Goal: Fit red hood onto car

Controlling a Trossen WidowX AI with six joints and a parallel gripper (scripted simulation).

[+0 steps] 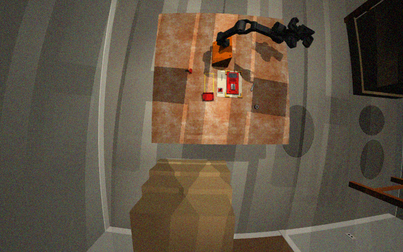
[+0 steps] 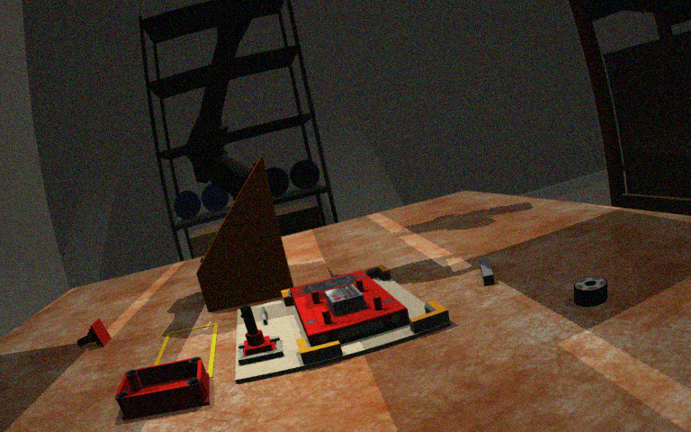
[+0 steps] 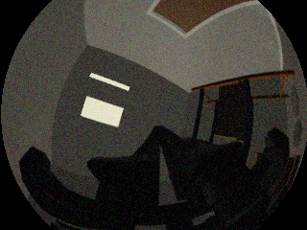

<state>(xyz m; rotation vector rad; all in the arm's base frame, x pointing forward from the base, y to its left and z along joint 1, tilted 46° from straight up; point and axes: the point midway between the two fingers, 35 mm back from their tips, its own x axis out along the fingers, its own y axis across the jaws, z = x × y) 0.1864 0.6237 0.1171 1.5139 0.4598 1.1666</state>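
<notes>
My gripper tip is now 220 mm short of the red hood, 480 mm to the left of it and 730 mm above it. Round my gripper tip: dark ring 290 mm ahead, 40 mm to the right, 730 mm below; then grey bar 110 mm ahead, 80 mm to the right, 730 mm below; then grey engine block 130 mm ahead, 260 mm to the right, 710 mm below.
</notes>
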